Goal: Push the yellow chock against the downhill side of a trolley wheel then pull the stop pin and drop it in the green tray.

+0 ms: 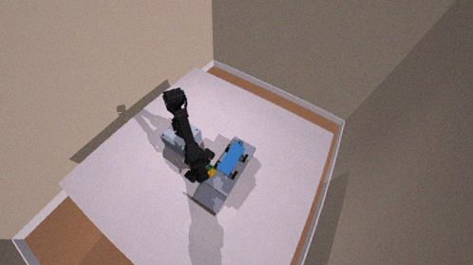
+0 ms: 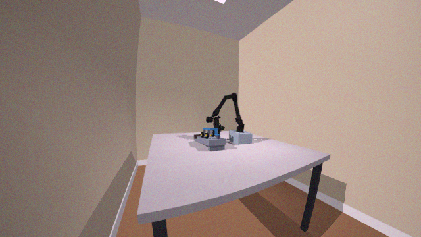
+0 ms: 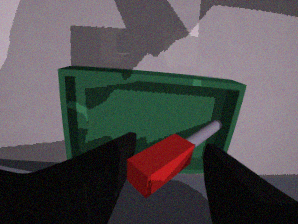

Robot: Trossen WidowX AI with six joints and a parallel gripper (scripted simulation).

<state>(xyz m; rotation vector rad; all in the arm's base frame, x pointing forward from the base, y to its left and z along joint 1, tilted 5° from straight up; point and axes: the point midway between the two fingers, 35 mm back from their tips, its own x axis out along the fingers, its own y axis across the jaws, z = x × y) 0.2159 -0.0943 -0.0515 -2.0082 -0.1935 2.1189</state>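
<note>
Right now the green tray is 1 cm to the right of my gripper tip and 5 cm below it. Round my gripper tip: yellow chock (6 cm ahead, 4 cm above); then red-headed stop pin (1 cm to the left, 1 cm below); then blue trolley (12 cm ahead, 10 cm to the left, 7 cm above).
</note>
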